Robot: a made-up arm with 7 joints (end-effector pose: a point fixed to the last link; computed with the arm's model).
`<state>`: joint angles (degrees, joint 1 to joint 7).
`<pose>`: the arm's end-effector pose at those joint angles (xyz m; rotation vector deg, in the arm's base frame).
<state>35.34 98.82 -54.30 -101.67 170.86 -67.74 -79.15</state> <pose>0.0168 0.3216 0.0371 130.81 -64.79 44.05</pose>
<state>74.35 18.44 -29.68 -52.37 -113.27 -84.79 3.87</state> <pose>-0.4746 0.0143 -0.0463 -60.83 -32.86 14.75</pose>
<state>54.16 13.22 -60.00 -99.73 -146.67 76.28 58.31</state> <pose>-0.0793 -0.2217 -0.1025 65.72 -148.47 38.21</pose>
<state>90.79 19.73 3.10 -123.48 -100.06 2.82 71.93</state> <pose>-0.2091 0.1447 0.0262 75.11 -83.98 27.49</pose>
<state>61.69 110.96 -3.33 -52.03 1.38 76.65 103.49</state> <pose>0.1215 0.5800 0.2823 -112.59 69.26 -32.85</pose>
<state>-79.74 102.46 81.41 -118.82 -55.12 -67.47 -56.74</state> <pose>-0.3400 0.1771 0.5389 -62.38 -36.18 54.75</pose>
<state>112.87 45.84 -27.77 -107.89 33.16 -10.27 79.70</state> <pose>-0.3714 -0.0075 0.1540 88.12 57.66 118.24</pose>
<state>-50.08 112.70 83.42 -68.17 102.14 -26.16 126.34</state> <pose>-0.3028 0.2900 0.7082 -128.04 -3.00 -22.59</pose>
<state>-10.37 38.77 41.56 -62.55 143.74 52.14 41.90</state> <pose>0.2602 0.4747 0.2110 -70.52 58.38 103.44</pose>
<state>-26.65 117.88 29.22 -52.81 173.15 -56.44 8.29</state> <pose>0.0639 0.3212 0.8502 96.12 13.67 -101.29</pose>
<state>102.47 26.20 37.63 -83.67 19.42 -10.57 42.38</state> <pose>-0.3931 0.2997 0.2376 129.67 -47.79 93.26</pose>
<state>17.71 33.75 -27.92 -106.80 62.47 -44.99 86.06</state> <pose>0.2249 0.0057 0.0242 -60.90 38.22 126.84</pose>
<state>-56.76 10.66 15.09 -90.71 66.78 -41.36 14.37</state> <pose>0.4480 -0.0053 0.5055 112.86 27.79 -128.77</pose>
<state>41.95 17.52 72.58 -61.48 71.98 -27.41 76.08</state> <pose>-0.2641 0.4050 0.1015 28.04 24.45 -105.14</pose>
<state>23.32 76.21 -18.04 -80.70 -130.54 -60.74 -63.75</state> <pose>0.2132 0.4030 0.0812 -103.10 -26.67 -134.96</pose>
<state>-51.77 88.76 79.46 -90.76 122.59 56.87 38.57</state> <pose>-0.2019 0.3189 0.6634 -90.26 -69.56 68.53</pose>
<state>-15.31 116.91 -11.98 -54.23 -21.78 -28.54 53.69</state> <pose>0.2615 0.4532 0.5992 68.24 -143.55 13.89</pose>
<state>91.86 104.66 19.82 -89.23 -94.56 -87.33 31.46</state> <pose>0.0995 0.4738 0.1751 -26.60 -11.29 -54.84</pose>
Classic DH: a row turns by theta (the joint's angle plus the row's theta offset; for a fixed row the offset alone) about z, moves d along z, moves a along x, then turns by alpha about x. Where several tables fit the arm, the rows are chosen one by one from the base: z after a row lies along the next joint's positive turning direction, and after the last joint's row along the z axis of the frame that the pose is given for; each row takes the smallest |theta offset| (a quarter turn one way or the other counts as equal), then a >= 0, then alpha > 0; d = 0 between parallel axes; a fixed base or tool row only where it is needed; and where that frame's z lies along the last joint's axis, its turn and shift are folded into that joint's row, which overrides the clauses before.
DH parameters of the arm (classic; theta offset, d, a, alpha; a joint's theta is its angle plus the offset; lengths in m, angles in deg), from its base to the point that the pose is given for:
base (fixed): 0 0.3673 -0.01 -70
joint 1: -90 -0.0213 0 -90
joint 2: 70 0 0 90
joint 3: 90 -0.3 0.06 -90
joint 4: 0 0.03 -0.04 90
joint 5: 0 -0.32 0 -90
joint 6: 0 -0.03 0.01 90
joint 7: 5.82 -0.0026 -0.011 73.86
tool (fixed): 49.98 0.0093 0 0

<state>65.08 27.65 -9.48 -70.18 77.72 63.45 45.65</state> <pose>-0.2249 0.1708 -0.1110 90.06 100.01 81.33</pose>
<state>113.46 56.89 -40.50 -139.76 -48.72 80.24 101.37</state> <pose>-0.2884 -0.0810 0.1727 131.69 -9.73 53.28</pose>
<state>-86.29 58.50 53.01 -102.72 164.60 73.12 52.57</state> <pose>-0.0182 0.3319 0.6765 -62.68 -36.84 -2.27</pose>
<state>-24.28 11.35 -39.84 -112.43 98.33 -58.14 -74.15</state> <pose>0.3291 -0.2336 0.2591 -24.01 -87.30 133.21</pose>
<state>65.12 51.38 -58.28 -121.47 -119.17 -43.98 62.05</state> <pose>-0.2125 -0.0324 -0.0136 -40.41 -58.58 -7.25</pose>
